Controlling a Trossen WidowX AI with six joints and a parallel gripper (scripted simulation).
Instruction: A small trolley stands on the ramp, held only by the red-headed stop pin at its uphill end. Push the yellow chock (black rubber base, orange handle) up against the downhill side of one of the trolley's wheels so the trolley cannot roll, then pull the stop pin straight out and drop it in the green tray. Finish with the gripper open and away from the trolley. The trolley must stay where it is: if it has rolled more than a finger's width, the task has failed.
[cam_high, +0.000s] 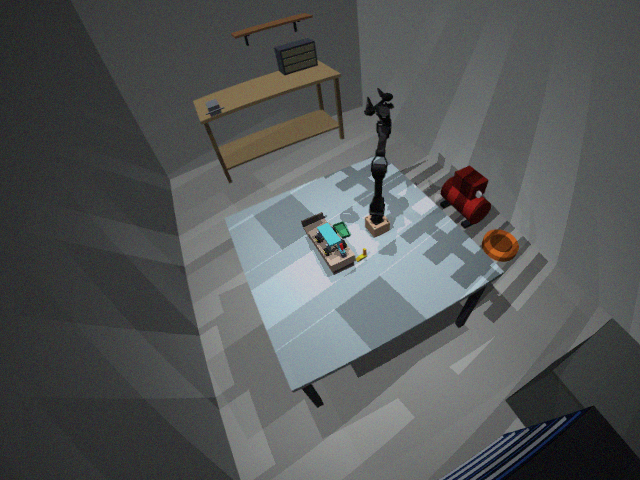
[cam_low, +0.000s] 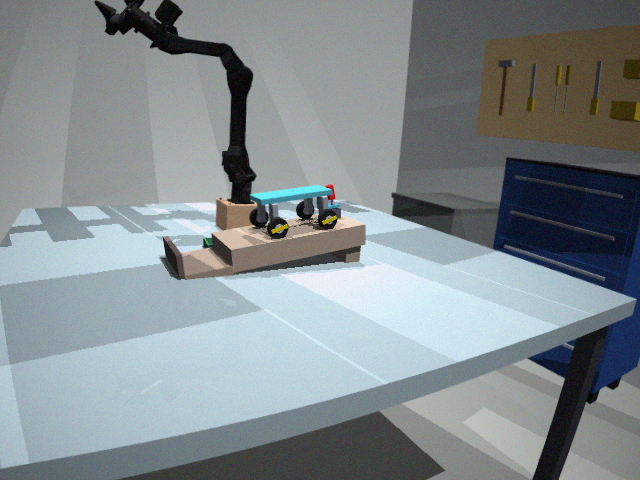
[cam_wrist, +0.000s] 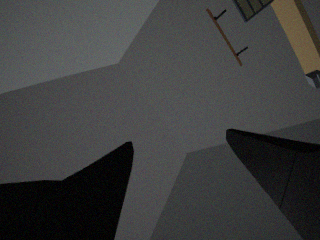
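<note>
Right now my gripper tip is 56 cm short of the red-headed stop pin, 54 cm above it and 48 cm to the right of it. Round my gripper tip: blue-topped trolley: 58 cm ahead, 57 cm below, 36 cm to the left; then green tray: 69 cm below, 45 cm ahead, 26 cm to the left; then dark stop wall: 65 cm below, 56 cm ahead, 9 cm to the left.
</note>
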